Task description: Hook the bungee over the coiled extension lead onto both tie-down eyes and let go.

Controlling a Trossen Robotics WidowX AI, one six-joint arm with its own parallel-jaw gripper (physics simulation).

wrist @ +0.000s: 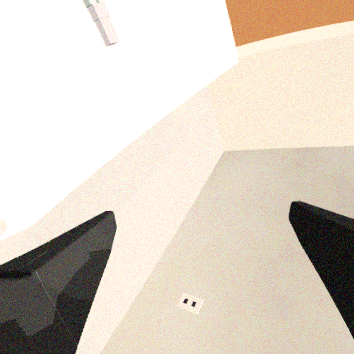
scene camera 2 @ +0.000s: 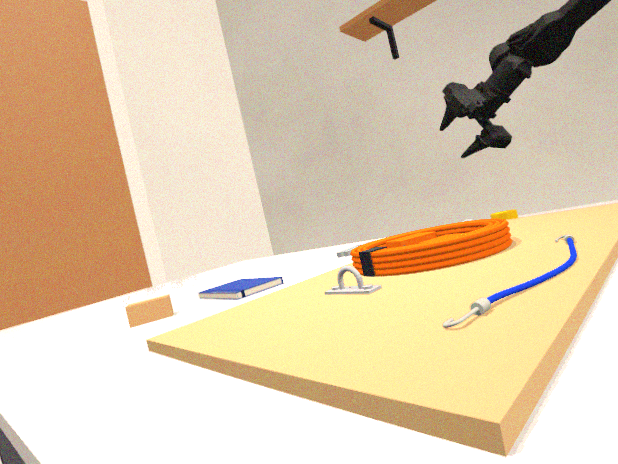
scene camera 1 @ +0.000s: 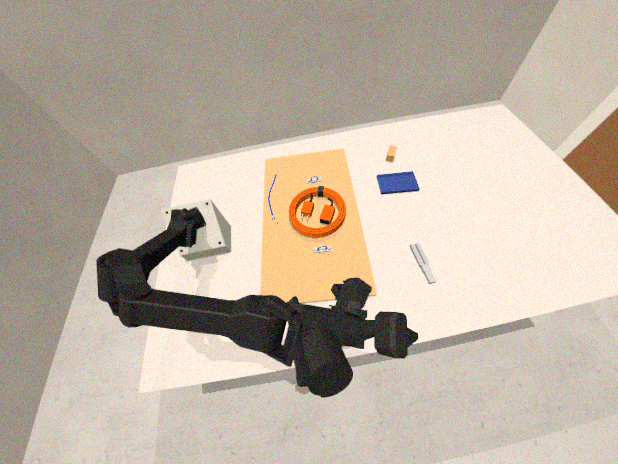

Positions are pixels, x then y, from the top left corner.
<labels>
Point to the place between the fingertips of my gripper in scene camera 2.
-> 451, 143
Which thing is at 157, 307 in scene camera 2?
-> A small tan block.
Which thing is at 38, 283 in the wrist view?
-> My gripper.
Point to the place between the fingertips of my gripper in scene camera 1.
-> At 397, 333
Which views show the orange coiled extension lead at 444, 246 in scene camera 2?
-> Scene camera 2 and scene camera 1 only.
</labels>
